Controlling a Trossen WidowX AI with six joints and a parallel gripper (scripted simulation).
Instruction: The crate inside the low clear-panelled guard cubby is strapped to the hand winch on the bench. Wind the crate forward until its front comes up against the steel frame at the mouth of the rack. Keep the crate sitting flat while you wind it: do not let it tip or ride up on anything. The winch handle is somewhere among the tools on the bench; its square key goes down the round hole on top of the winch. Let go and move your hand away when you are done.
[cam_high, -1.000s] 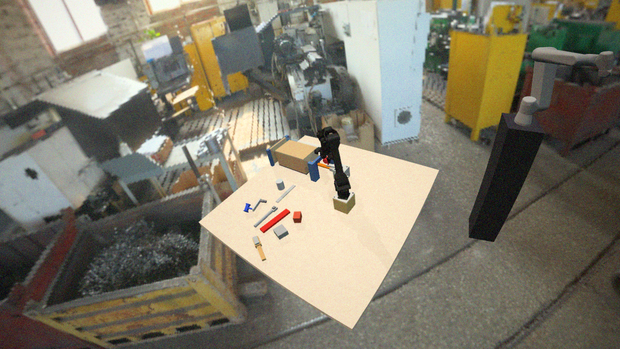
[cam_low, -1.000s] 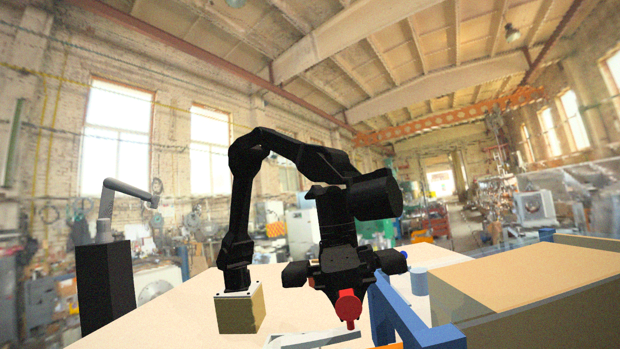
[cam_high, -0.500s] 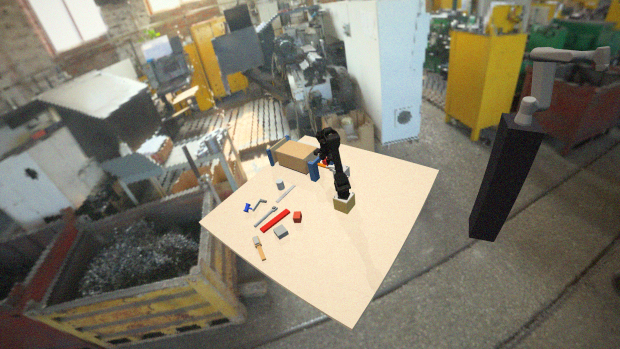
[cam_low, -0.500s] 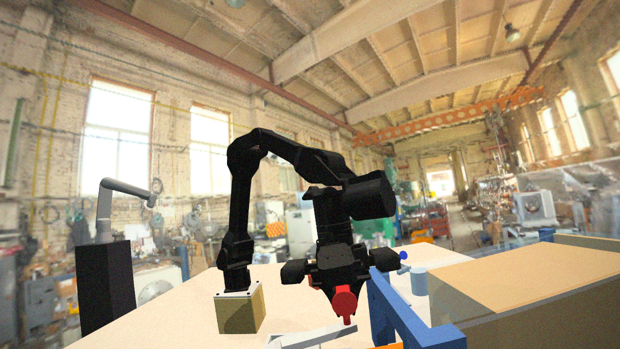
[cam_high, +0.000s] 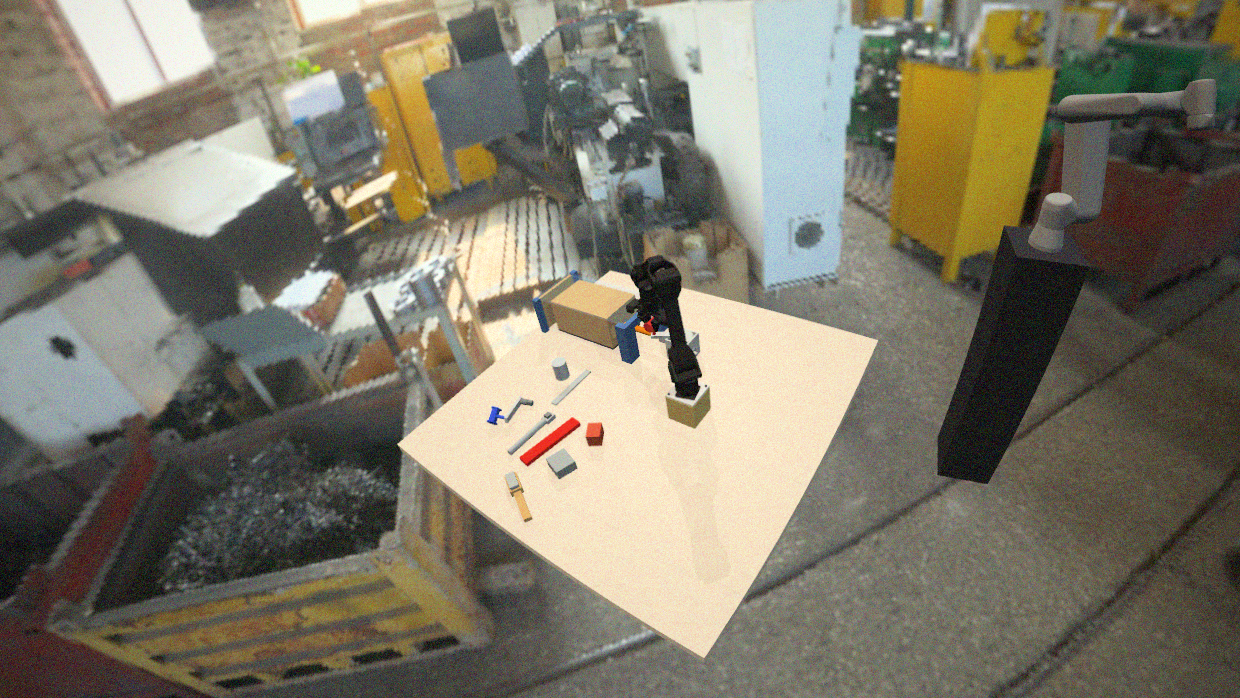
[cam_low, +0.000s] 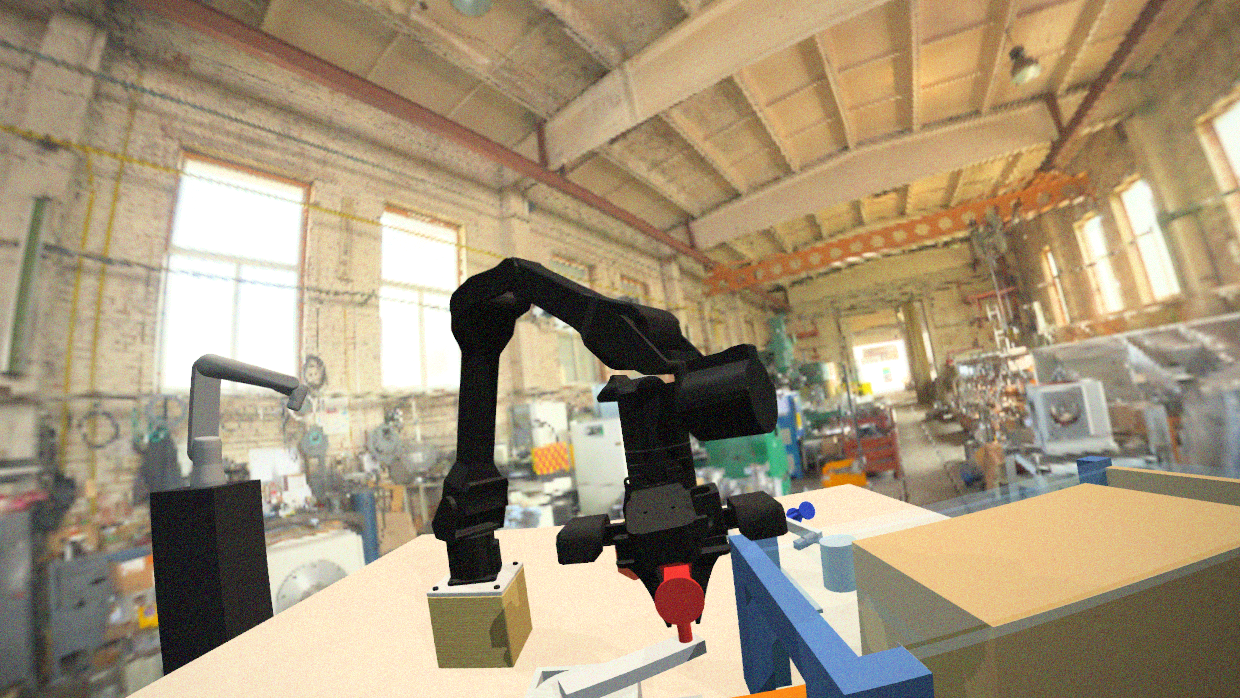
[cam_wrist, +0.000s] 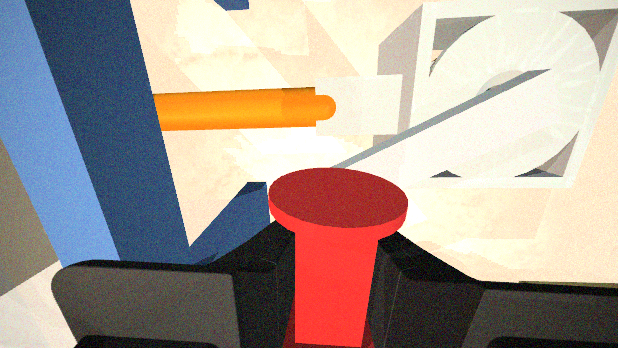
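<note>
My gripper tip is 60 mm to the left of the blue steel frame, 60 mm short of it and 10 mm above it. The rest, counted from my gripper tip: red-knobbed winch handle (40 mm behind, 10 mm to the right, 10 mm below); red knob (20 mm above); grey winch (110 mm behind, 90 mm below, 30 mm to the right).
</note>
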